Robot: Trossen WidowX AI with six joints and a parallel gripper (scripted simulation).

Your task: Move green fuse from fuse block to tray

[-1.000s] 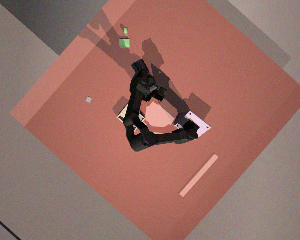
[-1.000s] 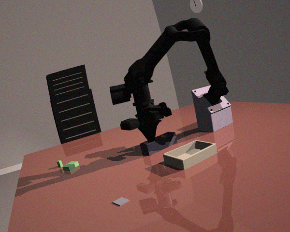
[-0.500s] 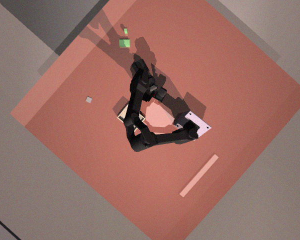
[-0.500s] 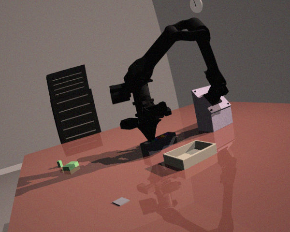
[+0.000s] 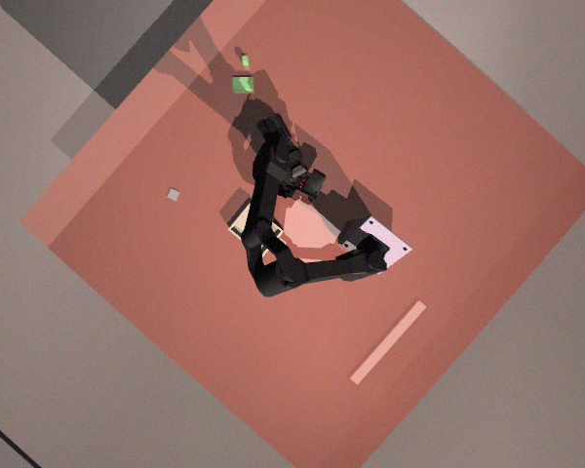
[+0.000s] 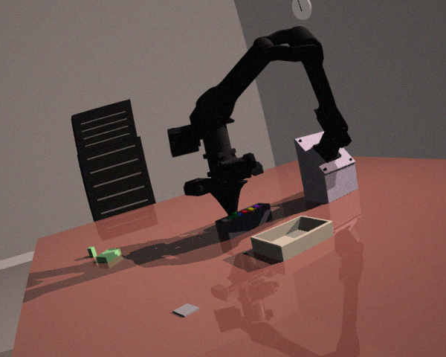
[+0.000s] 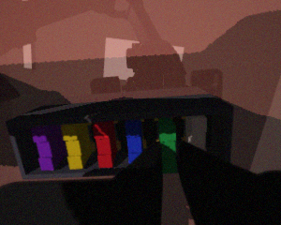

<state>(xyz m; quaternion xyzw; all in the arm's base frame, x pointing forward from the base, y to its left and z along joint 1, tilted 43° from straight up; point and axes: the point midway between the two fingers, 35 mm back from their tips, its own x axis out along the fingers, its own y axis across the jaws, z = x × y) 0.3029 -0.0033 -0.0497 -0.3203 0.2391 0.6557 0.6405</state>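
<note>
Now: the white fuse 2 cm ahead of my gripper tip and 2 cm below it. From my gripper tip the other things lie so: blue fuse: 2 cm behind, 2 cm below; red fuse: 4 cm behind, 2 cm below; green fuse: 1 cm below.
</note>
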